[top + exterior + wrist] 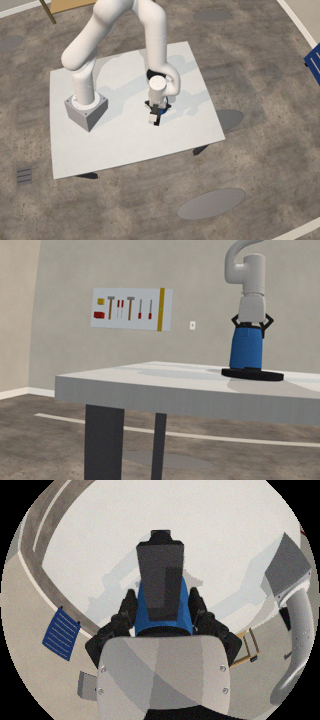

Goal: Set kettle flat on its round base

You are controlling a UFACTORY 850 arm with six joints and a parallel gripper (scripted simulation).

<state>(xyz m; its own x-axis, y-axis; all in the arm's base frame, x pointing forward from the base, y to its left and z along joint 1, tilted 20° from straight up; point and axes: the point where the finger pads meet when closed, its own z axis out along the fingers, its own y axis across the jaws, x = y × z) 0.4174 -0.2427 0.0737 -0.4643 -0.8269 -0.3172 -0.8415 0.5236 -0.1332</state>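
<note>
The blue kettle is 5 cm below my hand, 3 cm to the left of it and 2 cm ahead of it. Also, from my hand: black round base (33 cm to the left, 12 cm below, 10 cm ahead).
</note>
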